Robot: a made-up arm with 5 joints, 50 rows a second.
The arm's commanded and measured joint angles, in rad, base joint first. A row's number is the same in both.
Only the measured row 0 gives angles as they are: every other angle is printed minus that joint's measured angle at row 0.
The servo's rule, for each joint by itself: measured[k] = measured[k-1] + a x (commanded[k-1-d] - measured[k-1]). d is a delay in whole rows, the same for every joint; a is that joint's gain. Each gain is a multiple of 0.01, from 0.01 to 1. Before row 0 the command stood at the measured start. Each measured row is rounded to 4 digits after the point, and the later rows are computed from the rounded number. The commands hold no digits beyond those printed.
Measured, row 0: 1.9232, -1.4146, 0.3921, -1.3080, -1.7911
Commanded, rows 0 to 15: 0.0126, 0.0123, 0.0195, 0.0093, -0.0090; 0.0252, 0.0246, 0.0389, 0.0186, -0.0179; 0.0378, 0.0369, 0.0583, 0.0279, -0.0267; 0.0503, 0.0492, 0.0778, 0.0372, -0.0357; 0.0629, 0.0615, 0.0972, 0.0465, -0.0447; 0.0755, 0.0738, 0.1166, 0.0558, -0.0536; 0.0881, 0.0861, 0.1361, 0.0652, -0.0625; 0.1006, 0.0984, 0.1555, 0.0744, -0.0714; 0.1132, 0.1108, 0.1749, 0.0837, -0.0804; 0.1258, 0.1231, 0.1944, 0.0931, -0.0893; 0.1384, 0.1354, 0.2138, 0.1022, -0.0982; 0.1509, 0.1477, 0.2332, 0.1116, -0.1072; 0.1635, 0.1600, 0.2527, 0.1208, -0.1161; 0.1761, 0.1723, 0.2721, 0.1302, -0.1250; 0.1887, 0.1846, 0.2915, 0.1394, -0.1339; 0.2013, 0.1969, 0.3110, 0.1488, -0.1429
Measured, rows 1 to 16: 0.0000, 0.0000, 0.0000, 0.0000, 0.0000; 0.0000, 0.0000, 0.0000, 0.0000, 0.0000; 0.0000, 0.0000, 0.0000, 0.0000, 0.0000; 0.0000, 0.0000, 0.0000, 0.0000, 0.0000; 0.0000, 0.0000, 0.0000, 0.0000, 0.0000; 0.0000, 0.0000, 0.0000, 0.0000, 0.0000; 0.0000, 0.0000, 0.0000, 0.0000, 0.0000; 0.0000, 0.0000, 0.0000, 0.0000, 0.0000; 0.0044, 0.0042, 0.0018, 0.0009, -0.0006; 0.0117, 0.0111, 0.0051, 0.0027, -0.0018; 0.0208, 0.0199, 0.0099, 0.0052, -0.0035; 0.0311, 0.0299, 0.0160, 0.0084, -0.0058; 0.0422, 0.0406, 0.0233, 0.0122, -0.0085; 0.0539, 0.0519, 0.0317, 0.0166, -0.0117; 0.0659, 0.0635, 0.0411, 0.0215, -0.0153; 0.0780, 0.0754, 0.0514, 0.0268, -0.0192
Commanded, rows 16 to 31: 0.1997, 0.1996, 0.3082, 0.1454, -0.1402; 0.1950, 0.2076, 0.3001, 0.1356, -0.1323; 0.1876, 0.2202, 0.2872, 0.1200, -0.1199; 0.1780, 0.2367, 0.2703, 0.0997, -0.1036; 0.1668, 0.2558, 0.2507, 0.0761, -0.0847; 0.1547, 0.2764, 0.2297, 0.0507, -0.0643; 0.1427, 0.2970, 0.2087, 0.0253, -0.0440; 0.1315, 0.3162, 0.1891, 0.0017, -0.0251; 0.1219, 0.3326, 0.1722, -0.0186, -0.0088; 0.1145, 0.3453, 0.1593, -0.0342, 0.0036; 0.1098, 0.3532, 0.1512, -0.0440, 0.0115; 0.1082, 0.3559, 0.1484, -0.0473, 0.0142; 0.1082, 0.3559, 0.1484, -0.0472, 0.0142; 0.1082, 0.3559, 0.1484, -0.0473, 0.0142; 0.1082, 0.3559, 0.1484, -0.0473, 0.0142; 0.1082, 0.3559, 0.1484, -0.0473, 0.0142
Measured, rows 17 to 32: 0.0903, 0.0874, 0.0625, 0.0325, -0.0235; 0.1027, 0.0995, 0.0744, 0.0386, -0.0281; 0.1152, 0.1117, 0.0869, 0.0450, -0.0330; 0.1277, 0.1239, 0.1001, 0.0517, -0.0382; 0.1402, 0.1362, 0.1138, 0.0586, -0.0437; 0.1528, 0.1485, 0.1280, 0.0658, -0.0494; 0.1654, 0.1608, 0.1427, 0.0732, -0.0553; 0.1780, 0.1731, 0.1578, 0.0808, -0.0614; 0.1856, 0.1821, 0.1713, 0.0873, -0.0669; 0.1889, 0.1908, 0.1829, 0.0921, -0.0715; 0.1884, 0.2008, 0.1923, 0.0949, -0.0749; 0.1848, 0.2130, 0.1993, 0.0954, -0.0769; 0.1785, 0.2276, 0.2039, 0.0935, -0.0774; 0.1702, 0.2442, 0.2062, 0.0892, -0.0765; 0.1606, 0.2622, 0.2064, 0.0828, -0.0742; 0.1504, 0.2806, 0.2048, 0.0747, -0.0708
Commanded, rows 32 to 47: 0.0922, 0.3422, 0.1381, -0.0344, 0.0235; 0.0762, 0.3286, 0.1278, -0.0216, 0.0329; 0.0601, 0.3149, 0.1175, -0.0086, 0.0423; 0.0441, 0.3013, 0.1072, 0.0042, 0.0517; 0.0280, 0.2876, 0.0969, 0.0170, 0.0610; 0.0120, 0.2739, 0.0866, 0.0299, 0.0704; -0.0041, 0.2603, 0.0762, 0.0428, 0.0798; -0.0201, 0.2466, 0.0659, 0.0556, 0.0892; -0.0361, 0.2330, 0.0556, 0.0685, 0.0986; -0.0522, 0.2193, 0.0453, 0.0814, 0.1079; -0.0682, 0.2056, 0.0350, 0.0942, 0.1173; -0.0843, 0.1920, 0.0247, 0.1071, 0.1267; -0.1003, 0.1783, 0.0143, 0.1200, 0.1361; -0.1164, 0.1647, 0.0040, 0.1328, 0.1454; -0.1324, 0.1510, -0.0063, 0.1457, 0.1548; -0.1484, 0.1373, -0.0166, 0.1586, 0.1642
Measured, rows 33 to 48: 0.1404, 0.2983, 0.2019, 0.0654, -0.0665; 0.1313, 0.3143, 0.1981, 0.0554, -0.0616; 0.1238, 0.3275, 0.1939, 0.0455, -0.0565; 0.1183, 0.3372, 0.1898, 0.0362, -0.0516; 0.1148, 0.3436, 0.1861, 0.0279, -0.0470; 0.1125, 0.3478, 0.1827, 0.0204, -0.0427; 0.1110, 0.3506, 0.1796, 0.0136, -0.0387; 0.1100, 0.3524, 0.1768, 0.0075, -0.0350; 0.1038, 0.3489, 0.1733, 0.0033, -0.0309; 0.0941, 0.3420, 0.1692, 0.0008, -0.0264; 0.0822, 0.3328, 0.1645, -0.0001, -0.0216; 0.0689, 0.3221, 0.1593, 0.0003, -0.0165; 0.0546, 0.3104, 0.1537, 0.0020, -0.0111; 0.0397, 0.2980, 0.1477, 0.0048, -0.0054; 0.0244, 0.2852, 0.1413, 0.0086, 0.0006; 0.0088, 0.2721, 0.1345, 0.0133, 0.0068
